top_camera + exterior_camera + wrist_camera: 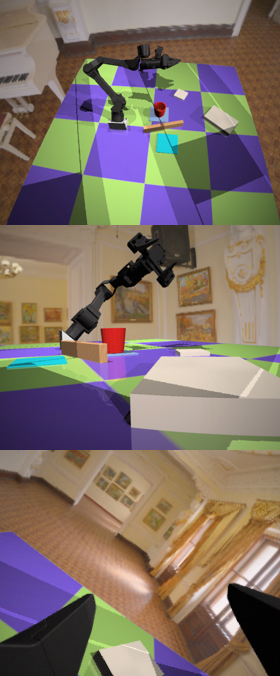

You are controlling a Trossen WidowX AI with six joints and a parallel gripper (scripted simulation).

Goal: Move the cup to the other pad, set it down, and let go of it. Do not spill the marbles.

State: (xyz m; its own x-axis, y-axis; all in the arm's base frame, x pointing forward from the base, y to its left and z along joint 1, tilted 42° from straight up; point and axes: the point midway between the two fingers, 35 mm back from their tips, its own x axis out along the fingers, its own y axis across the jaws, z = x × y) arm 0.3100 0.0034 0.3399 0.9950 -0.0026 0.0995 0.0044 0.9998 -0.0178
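Right now the red cup is 9 cm behind my gripper tip, 14 cm to the right of it and 26 cm below it. The rest, counted from my gripper tip: light blue pad: 9 cm behind, 14 cm to the right, 31 cm below; then grey-topped box: 29 cm ahead, 17 cm to the right, 29 cm below; then wooden bar: 7 cm behind, 24 cm to the right, 29 cm below.
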